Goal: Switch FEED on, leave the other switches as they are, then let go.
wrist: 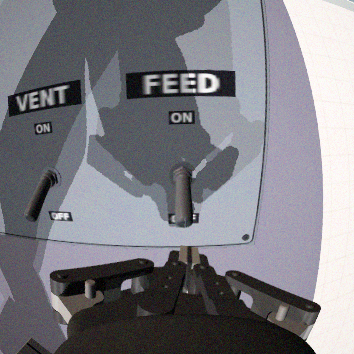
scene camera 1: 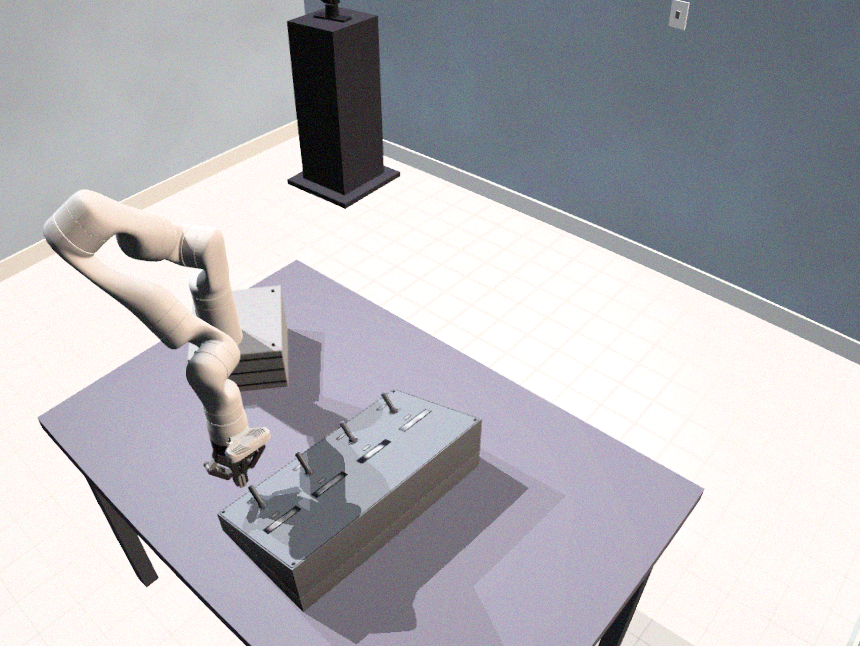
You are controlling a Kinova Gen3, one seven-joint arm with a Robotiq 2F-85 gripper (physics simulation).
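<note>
The FEED switch is the lever at the near left end of the grey panel box. In the wrist view its lever leans toward its OFF label and partly covers it. The VENT switch beside it also leans to the OFF side. Two more levers stand farther along the box and lean the same way; their labels cannot be read. My gripper is shut and empty, just off the panel's edge on FEED's OFF side, apart from the lever.
The box stands on a purple table. The arm's pale base block is behind the gripper, toward the back left of the table. A black pedestal stands on the floor by the far wall.
</note>
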